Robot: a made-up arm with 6 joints.
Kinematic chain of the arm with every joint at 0, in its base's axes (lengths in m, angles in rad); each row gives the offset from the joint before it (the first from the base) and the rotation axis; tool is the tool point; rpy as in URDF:
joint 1: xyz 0 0 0.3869 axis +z
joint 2: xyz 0 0 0 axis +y
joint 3: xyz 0.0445 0 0.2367 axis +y
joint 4: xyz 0.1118 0 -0.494 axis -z
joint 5: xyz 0 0 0 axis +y
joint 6: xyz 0.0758 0 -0.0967 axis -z
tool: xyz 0 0 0 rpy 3.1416 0 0
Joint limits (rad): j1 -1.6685..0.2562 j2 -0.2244..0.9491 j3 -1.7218..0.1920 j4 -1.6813..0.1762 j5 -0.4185..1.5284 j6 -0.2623..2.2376
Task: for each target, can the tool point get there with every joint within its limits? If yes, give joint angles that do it. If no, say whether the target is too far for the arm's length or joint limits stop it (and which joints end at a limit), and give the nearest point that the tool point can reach.
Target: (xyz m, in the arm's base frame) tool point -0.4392 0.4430 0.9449
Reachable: no: joint limits stop it (at a limit: joint 2, joint 3, joint 5) | nearest point -0.2082 0.2100 0.2328 | short by 0.784 m
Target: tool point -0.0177 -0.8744 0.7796
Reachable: no: too far | nearest point -0.0146 -0.7198 0.7102 | short by 0.169 m
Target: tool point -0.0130 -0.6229 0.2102
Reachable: yes | joints -1.4748 0.4787 -1.2422 -1.2352 1.3416 0.6006
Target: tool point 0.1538 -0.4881 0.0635
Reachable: yes | joints -1.1715 0.6043 -1.1046 -0.7523 1.2736 1.6908
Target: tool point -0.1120 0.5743 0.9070
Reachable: no: joint limits stop it (at a limit: joint 1, joint 2, joint 3, joint 5) | nearest point 0.4125 0.2175 0.9559 | short by 0.636 m
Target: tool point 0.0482 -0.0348 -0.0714
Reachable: yes | joints -0.7556 0.6819 -0.2145 -0.1444 0.2096 0.5220
